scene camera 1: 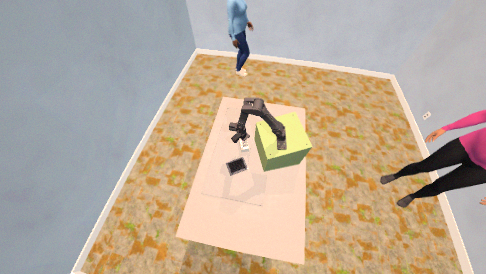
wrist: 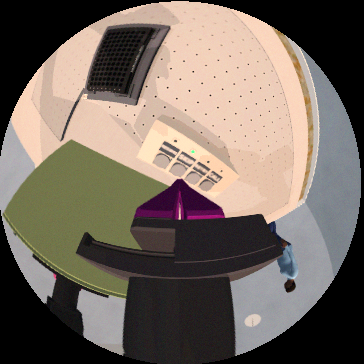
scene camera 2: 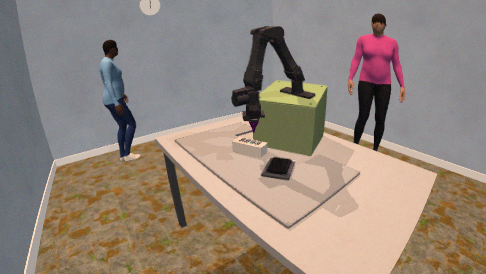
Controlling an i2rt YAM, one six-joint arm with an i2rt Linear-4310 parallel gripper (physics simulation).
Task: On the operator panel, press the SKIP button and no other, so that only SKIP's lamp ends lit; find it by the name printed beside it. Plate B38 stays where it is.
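Frame: origin at the arm's base, x back, y right, z up, level; millimetres.
Seen in the pictures: gripper, fingertip midpoint: (scene camera 1: 243, 140) (wrist: 179, 182) (scene camera 2: 253, 132); arm's base at its link origin: (scene camera 1: 281, 137) (wrist: 68, 277) (scene camera 2: 297, 93).
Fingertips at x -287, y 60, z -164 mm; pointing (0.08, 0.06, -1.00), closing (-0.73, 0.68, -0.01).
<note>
Offsets run from my fingertips to a thing's middle. "pt": to the spot under its first point. Level surfaces: height alone.
The operator panel @(dx -5, dy +23, dz -82 mm) (scene camera 1: 244, 147) (scene camera 2: 248, 148) (wrist: 150, 147) is a pale block with four round grey buttons in a row. The SKIP button @(dx +16, dy +13, dz -57 mm) (wrist: 179, 168) is second from the left in the wrist view, by its printed name @(pt dx -7, dy +7, dz -56 mm) (wrist: 186, 158); the print is blurred. The lamp @(dx -21, dy +3, dz -56 mm) (wrist: 193, 151) by SKIP is lit green; the other three lamps look dark. My gripper (scene camera 2: 254, 131) (wrist: 179, 182) is shut and empty, its purple fingertips together above the panel and apart from the buttons. Plate B38 @(dx -47, dy -200, dz -90 mm) (scene camera 1: 236, 166) (scene camera 2: 278, 167) (wrist: 120, 60), dark with a grid of holes, lies flat beside the panel.
The arm stands on a green box (scene camera 1: 287, 161) (scene camera 2: 290, 122) (wrist: 75, 195) beside the panel. A perforated board @(dz -109 mm) (scene camera 2: 295, 210) (wrist: 225, 90) lies under the panel and plate on the table @(dz -122 mm) (scene camera 1: 282, 240) (scene camera 2: 390, 200). A thin dark strip (wrist: 73, 115) runs near the plate. Two people stand away from the table.
</note>
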